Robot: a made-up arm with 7 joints.
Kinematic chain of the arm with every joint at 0, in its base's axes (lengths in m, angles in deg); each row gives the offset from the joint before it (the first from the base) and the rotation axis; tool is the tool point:
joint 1: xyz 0 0.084 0 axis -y
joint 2: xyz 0 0.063 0 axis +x
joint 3: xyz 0 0 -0.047 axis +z
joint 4: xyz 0 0 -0.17 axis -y
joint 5: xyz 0 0 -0.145 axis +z
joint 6: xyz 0 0 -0.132 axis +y
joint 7: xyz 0 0 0 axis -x
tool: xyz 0 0 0
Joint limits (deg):
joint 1: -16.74..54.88
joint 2: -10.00..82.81
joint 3: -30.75..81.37
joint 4: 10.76..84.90
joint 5: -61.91..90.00
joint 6: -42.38..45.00
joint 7: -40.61..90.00
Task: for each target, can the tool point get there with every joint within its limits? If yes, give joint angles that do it. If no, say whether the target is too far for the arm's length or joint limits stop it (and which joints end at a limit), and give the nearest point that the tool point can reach.
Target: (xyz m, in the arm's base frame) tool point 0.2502 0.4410 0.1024
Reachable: yes | joints 35.81 72.13 6.49 72.73 -30.78 -2.11 -25.19
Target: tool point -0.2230 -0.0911 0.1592
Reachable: no: joint limits stop it (at a limit: joint 1, joint 2, joint 3, joint 4) | nearest point -0.1728 0.4209 0.1722 | short by 0.515 m
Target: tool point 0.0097 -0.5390 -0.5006
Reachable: no: too far | nearest point 0.0662 -0.0280 -0.4085 | short by 0.522 m
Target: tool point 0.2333 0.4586 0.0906
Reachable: yes | joints 31.39 64.18 21.28 72.62 -1.89 -19.44 18.98
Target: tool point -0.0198 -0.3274 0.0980
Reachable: no: joint limits stop it (at a limit: joint 1, joint 2, joint 3, joint 4) | nearest point 0.3110 -0.0339 0.0711 | short by 0.443 m
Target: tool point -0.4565 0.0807 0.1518
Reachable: no: joint limits stop it (at a limit: joint 1, joint 2, joint 3, joint 4) | nearest point -0.1728 0.4209 0.1722 | short by 0.443 m
